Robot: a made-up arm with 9 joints. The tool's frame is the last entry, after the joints. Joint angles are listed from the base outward. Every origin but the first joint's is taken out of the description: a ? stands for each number. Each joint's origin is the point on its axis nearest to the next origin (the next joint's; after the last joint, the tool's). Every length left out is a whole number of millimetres.
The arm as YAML. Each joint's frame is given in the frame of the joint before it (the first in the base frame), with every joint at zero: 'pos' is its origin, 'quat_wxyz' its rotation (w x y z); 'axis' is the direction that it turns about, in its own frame. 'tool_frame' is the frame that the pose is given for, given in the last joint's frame.
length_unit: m
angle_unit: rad
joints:
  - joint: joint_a
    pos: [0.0, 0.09, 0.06]
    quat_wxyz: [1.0, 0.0, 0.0, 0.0]
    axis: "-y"
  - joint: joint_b
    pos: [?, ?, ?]
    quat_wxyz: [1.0, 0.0, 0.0, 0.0]
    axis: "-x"
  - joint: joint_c
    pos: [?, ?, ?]
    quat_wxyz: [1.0, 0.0, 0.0, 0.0]
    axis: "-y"
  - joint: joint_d
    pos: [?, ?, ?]
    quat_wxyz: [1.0, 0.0, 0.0, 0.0]
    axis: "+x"
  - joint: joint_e
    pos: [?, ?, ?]
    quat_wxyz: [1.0, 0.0, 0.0, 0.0]
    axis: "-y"
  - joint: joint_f
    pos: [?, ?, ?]
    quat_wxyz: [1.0, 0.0, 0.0, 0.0]
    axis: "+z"
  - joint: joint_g
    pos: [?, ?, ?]
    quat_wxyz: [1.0, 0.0, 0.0, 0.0]
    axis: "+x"
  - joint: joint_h
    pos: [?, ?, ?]
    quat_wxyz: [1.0, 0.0, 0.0, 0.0]
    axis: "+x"
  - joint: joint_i
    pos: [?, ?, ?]
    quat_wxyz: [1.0, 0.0, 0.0, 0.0]
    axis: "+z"
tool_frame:
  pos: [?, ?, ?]
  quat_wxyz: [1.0, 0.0, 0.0, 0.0]
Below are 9 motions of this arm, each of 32 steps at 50 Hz.
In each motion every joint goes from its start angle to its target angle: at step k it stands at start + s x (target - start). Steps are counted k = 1, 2, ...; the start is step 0. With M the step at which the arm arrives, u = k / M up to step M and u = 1 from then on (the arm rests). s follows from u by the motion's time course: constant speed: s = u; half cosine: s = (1 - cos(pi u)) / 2; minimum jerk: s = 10 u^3 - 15 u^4 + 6 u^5.
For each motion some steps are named. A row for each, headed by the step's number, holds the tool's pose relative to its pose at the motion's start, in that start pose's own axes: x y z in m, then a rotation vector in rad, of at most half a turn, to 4 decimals.
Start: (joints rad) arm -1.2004 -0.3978 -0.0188 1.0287 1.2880 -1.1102 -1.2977 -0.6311 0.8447
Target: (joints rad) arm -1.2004 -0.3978 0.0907 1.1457 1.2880 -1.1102 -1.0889 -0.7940 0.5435
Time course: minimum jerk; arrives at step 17
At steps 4, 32:
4: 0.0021 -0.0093 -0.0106 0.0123 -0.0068 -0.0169
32: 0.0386 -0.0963 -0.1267 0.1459 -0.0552 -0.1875

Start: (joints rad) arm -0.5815 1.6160 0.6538 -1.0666 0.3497 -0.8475 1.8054 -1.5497 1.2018
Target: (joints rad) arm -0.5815 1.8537 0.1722 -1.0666 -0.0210 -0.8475 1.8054 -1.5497 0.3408
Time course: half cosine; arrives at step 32
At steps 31, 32:
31: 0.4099 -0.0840 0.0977 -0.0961 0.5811 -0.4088
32: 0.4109 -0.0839 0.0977 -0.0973 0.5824 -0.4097

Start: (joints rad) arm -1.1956 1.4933 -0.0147 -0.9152 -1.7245 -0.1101 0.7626 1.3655 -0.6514
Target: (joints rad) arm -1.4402 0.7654 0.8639 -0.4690 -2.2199 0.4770 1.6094 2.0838 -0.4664
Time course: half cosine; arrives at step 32
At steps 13, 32:
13: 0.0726 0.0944 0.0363 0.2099 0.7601 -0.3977
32: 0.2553 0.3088 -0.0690 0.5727 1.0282 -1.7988

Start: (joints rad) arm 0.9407 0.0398 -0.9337 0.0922 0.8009 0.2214 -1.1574 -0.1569 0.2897
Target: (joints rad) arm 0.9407 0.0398 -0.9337 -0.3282 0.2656 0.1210 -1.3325 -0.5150 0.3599
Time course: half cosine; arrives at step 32
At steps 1, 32:
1: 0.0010 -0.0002 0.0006 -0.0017 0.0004 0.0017
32: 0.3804 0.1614 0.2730 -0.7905 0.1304 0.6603

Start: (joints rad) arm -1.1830 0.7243 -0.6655 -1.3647 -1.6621 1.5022 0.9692 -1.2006 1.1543
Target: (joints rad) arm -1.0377 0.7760 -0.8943 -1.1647 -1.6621 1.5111 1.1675 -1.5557 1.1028
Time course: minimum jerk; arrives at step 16
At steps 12, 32:
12: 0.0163 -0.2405 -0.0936 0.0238 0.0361 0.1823
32: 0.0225 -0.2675 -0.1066 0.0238 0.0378 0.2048

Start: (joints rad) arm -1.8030 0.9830 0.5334 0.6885 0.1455 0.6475 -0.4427 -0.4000 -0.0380
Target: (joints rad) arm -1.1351 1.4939 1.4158 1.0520 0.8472 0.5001 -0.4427 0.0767 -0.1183
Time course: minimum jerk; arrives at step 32
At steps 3, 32:
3: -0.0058 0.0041 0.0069 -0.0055 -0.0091 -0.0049
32: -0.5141 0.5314 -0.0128 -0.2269 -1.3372 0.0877

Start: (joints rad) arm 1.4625 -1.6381 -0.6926 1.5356 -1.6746 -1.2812 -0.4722 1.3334 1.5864
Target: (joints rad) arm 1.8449 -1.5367 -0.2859 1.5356 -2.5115 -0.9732 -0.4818 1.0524 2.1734
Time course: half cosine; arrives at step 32
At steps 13, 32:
13: 0.0841 -0.0081 -0.0937 0.0533 0.4959 0.1630
32: 0.1801 -0.1284 -0.3296 0.4921 1.2735 0.1724

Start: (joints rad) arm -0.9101 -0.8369 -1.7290 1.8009 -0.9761 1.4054 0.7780 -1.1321 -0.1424
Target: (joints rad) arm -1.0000 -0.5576 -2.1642 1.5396 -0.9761 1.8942 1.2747 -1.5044 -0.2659
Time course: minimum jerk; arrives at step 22
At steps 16, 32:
16: -0.1560 0.0496 -0.0043 -0.1059 -0.3223 -0.0764
32: -0.1729 0.0602 -0.0126 -0.1180 -0.3701 -0.0832

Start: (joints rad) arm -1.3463 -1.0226 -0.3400 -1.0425 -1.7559 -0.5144 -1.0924 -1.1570 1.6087
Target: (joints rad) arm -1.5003 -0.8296 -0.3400 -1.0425 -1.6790 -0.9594 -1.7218 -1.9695 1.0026
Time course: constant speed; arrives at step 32
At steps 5, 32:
5: 0.0056 -0.0471 0.0967 0.0466 0.2295 -0.0154
32: 0.3223 -0.2917 0.4041 -0.3896 1.3734 0.1538

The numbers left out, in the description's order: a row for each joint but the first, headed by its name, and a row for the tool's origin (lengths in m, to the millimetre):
joint_b: -0.08 0.0 0.02
joint_c: 0.0 0.1 0.22
joint_d: 0.16 0.0 0.05
joint_e: 0.0 -0.11 0.02
joint_f: 0.1 0.0 0.32
joint_g: -0.11 -0.04 0.0
joint_h: 0.0 -0.03 0.28
joint_i: 0.0 -0.3 -0.01
tool: 0.02 0.07 0.0

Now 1 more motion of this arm.
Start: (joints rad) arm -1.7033 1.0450 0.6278 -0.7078 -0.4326 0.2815 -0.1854 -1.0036 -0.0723
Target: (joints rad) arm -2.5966 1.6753 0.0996 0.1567 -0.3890 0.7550 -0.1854 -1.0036 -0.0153
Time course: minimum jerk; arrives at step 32
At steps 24, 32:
24: 0.3950 0.3167 0.3806 0.2074 -1.4207 0.8808
32: 0.3952 0.3781 0.4434 0.2226 -1.5401 0.9912

